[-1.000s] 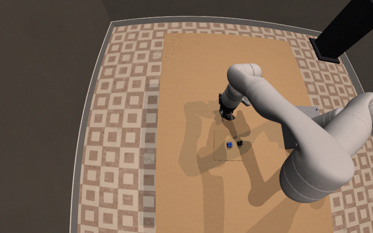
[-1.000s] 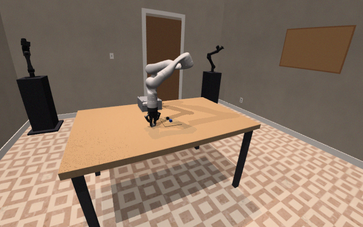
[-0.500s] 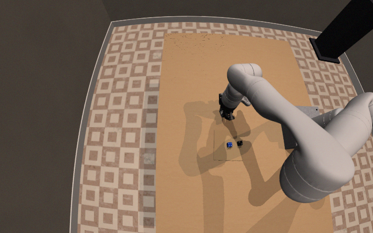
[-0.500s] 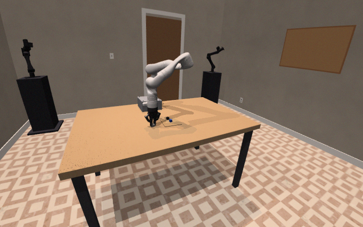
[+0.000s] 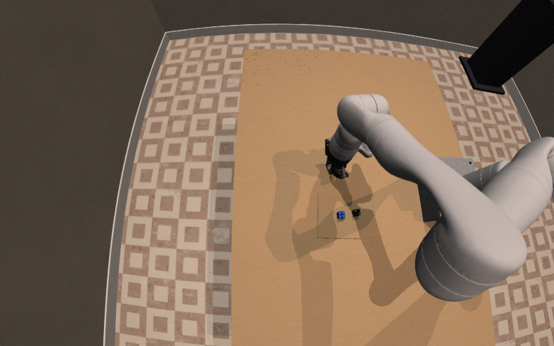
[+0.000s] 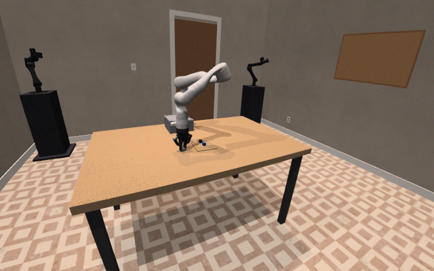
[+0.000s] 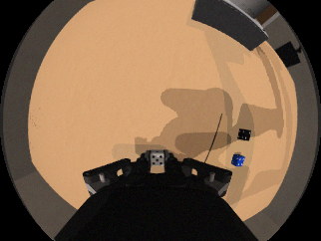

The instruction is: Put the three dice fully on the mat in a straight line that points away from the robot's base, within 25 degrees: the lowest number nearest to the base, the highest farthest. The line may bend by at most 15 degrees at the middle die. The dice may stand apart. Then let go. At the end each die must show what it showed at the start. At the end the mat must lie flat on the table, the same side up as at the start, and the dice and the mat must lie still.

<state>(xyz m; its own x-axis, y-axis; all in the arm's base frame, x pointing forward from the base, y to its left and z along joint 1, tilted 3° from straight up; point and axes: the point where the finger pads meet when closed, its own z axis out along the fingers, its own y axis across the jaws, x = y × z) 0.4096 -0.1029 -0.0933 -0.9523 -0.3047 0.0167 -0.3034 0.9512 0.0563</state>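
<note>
My gripper is now 150 mm to the right of the blue die, 20 mm past it and 10 mm above it. The rest, counted from my hand: mat (150 mm to the left, 20 mm below, 20 mm behind); then black die (150 mm to the left, 80 mm behind, 10 mm below); then white die (10 mm below).
</note>
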